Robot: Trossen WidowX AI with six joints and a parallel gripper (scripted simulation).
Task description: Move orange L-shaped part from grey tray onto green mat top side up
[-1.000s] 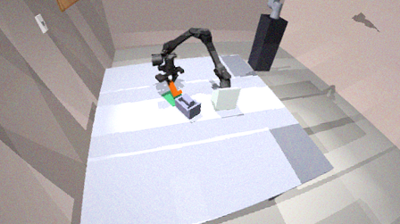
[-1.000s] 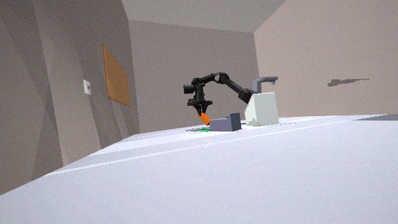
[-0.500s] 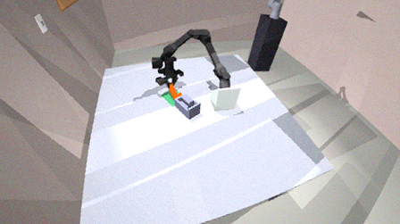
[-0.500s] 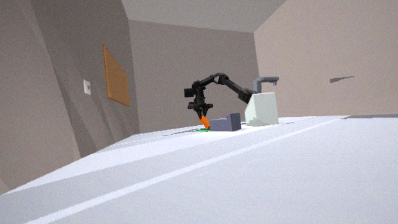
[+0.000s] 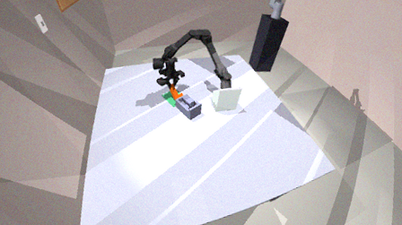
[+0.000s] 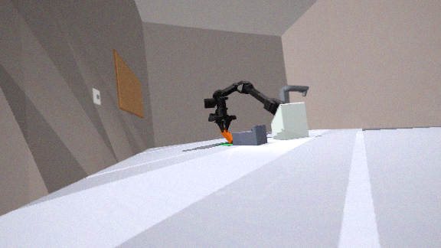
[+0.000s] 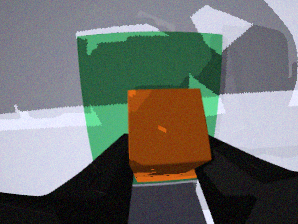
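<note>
Now: gripper tip 3 cm past the orange L-shaped part, 3 cm above it and 2 cm to the right of it. Also, from my gripper tip: green mat 9 cm below, 2 cm to the left, 1 cm behind.
</note>
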